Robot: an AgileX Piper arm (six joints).
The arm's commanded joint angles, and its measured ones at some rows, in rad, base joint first. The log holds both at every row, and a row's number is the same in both.
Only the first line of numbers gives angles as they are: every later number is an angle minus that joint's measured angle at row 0.
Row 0, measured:
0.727, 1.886, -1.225, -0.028, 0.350, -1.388
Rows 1 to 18, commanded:
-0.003, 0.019, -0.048, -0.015, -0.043, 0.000
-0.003, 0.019, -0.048, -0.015, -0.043, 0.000
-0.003, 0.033, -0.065, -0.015, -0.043, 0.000
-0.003, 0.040, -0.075, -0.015, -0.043, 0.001
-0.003, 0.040, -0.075, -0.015, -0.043, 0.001
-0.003, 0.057, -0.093, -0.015, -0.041, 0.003
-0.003, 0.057, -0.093, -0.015, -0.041, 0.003
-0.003, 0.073, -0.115, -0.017, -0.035, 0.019
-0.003, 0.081, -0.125, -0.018, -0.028, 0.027
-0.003, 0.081, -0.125, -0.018, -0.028, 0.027
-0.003, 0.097, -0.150, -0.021, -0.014, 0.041
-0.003, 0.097, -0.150, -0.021, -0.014, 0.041
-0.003, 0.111, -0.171, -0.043, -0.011, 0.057
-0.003, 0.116, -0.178, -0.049, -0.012, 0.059
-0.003, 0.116, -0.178, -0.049, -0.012, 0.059
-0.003, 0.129, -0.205, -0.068, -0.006, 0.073
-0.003, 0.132, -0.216, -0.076, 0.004, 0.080
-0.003, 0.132, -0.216, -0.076, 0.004, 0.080
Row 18, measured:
0.000, 0.135, -0.171, -0.049, 0.050, 0.056
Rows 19 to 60, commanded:
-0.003, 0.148, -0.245, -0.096, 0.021, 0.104
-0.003, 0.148, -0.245, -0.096, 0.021, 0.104
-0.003, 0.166, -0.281, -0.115, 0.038, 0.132
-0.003, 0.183, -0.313, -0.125, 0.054, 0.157
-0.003, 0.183, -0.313, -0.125, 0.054, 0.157
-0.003, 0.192, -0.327, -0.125, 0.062, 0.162
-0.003, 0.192, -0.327, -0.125, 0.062, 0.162
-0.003, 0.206, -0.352, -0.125, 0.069, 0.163
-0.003, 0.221, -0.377, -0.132, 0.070, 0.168
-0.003, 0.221, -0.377, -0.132, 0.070, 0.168
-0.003, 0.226, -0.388, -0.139, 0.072, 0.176
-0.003, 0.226, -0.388, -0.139, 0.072, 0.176
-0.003, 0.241, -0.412, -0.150, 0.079, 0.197
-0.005, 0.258, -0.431, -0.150, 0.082, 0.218
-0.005, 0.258, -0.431, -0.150, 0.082, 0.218
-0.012, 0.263, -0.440, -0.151, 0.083, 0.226
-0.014, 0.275, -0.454, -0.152, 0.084, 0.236
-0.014, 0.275, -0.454, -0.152, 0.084, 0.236
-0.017, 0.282, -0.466, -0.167, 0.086, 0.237
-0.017, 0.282, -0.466, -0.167, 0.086, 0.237
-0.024, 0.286, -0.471, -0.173, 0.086, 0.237
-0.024, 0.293, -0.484, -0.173, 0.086, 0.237
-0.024, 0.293, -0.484, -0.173, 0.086, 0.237
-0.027, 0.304, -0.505, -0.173, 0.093, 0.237
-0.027, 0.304, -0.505, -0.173, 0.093, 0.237
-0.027, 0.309, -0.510, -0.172, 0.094, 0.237
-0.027, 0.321, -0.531, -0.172, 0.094, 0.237
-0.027, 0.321, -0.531, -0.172, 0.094, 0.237
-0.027, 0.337, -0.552, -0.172, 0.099, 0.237
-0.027, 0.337, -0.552, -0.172, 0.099, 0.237
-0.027, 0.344, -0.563, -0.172, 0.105, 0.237
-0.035, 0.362, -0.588, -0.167, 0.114, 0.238
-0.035, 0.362, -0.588, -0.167, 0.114, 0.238
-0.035, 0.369, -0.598, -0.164, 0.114, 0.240
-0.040, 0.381, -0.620, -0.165, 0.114, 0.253
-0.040, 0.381, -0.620, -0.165, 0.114, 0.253
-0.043, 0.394, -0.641, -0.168, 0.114, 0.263
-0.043, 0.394, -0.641, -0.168, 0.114, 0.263
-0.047, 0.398, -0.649, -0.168, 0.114, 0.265
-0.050, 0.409, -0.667, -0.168, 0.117, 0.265
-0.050, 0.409, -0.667, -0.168, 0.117, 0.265
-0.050, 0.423, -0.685, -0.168, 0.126, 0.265
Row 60, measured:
-0.044, 0.427, -0.646, -0.159, 0.175, 0.261
